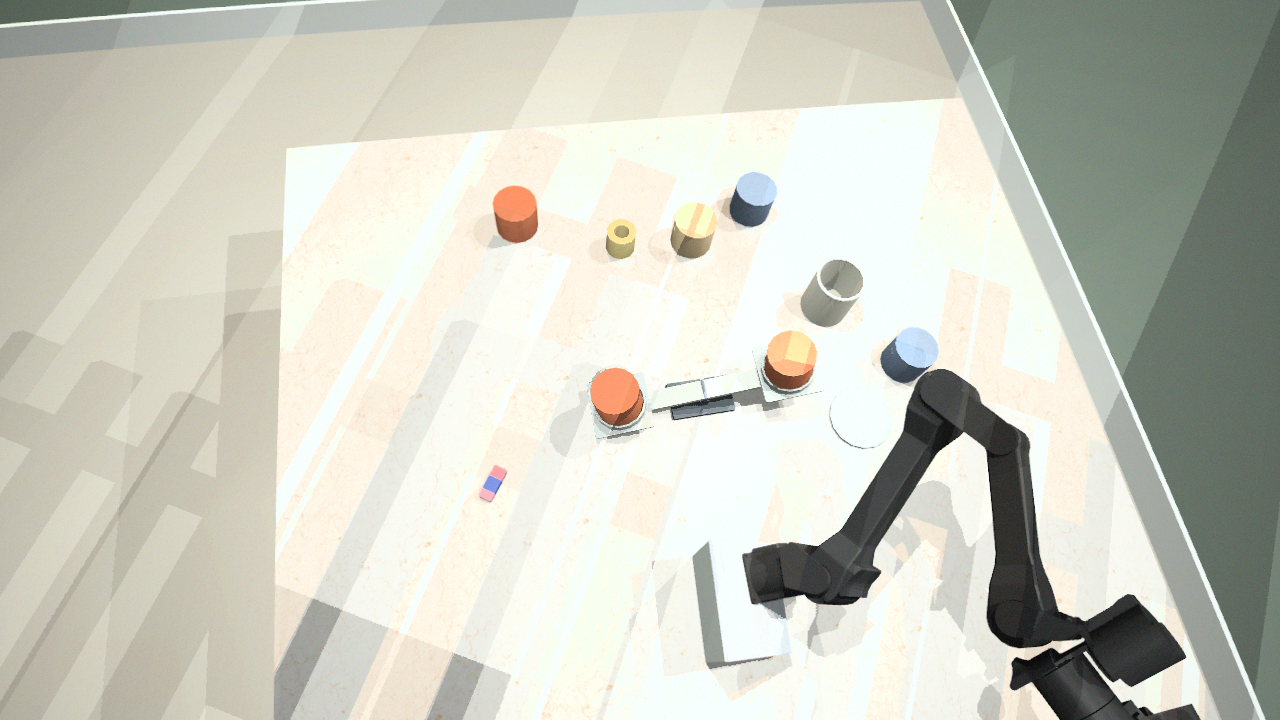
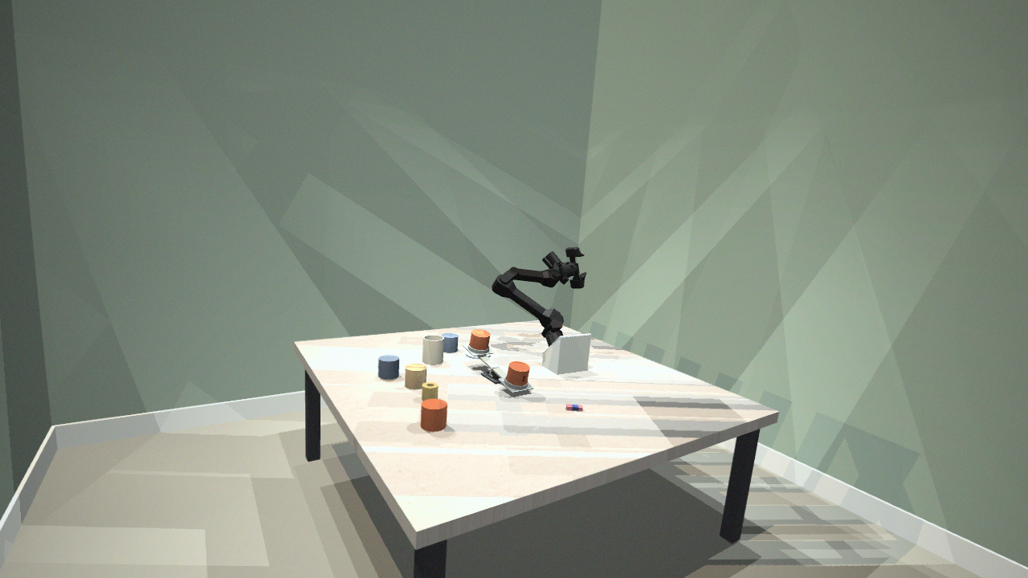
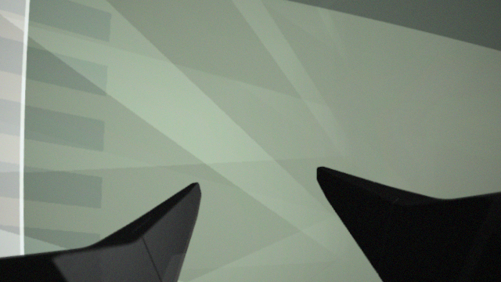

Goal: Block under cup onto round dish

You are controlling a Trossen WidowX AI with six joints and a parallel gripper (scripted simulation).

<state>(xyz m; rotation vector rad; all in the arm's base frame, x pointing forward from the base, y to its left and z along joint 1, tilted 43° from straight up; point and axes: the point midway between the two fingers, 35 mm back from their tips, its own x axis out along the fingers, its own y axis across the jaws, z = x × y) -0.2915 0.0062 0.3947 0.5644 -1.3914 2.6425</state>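
Right now the small teal block is 620 mm ahead of my gripper tip, 420 mm to the left of it and 330 mm below it. From my gripper tip the other things lie so: yellow ring: 920 mm ahead, 370 mm to the left, 340 mm below; blue eraser: 620 mm to the left, 530 mm ahead, 360 mm below; pale blue round dish: 560 mm ahead, 360 mm below, 40 mm to the left.
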